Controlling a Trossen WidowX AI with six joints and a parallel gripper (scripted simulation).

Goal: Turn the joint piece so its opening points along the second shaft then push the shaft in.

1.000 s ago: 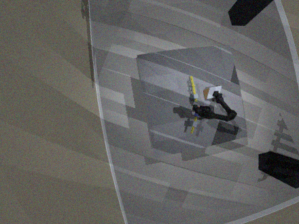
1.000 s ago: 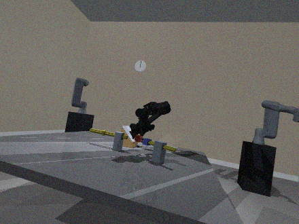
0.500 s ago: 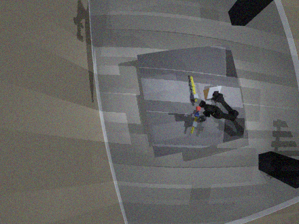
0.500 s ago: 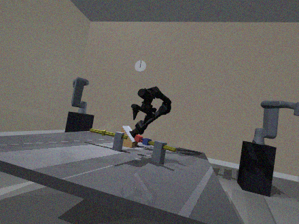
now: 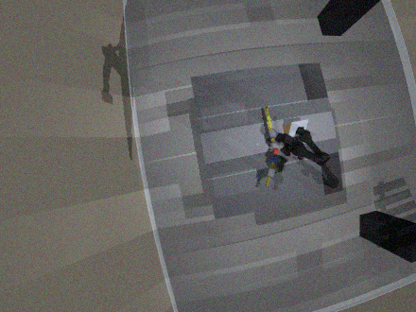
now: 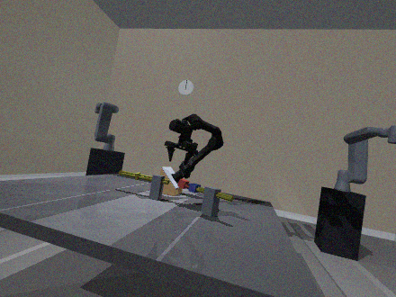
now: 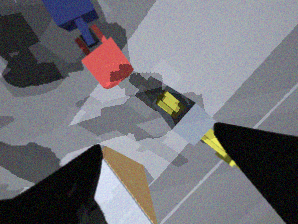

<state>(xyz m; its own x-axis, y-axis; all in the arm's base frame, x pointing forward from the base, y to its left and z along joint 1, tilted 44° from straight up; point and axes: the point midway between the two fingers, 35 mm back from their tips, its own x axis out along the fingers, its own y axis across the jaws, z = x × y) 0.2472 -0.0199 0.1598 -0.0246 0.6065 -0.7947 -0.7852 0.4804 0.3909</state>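
My gripper tip is 10 mm short of the red joint piece, 60 mm to the right of it and 100 mm above it.
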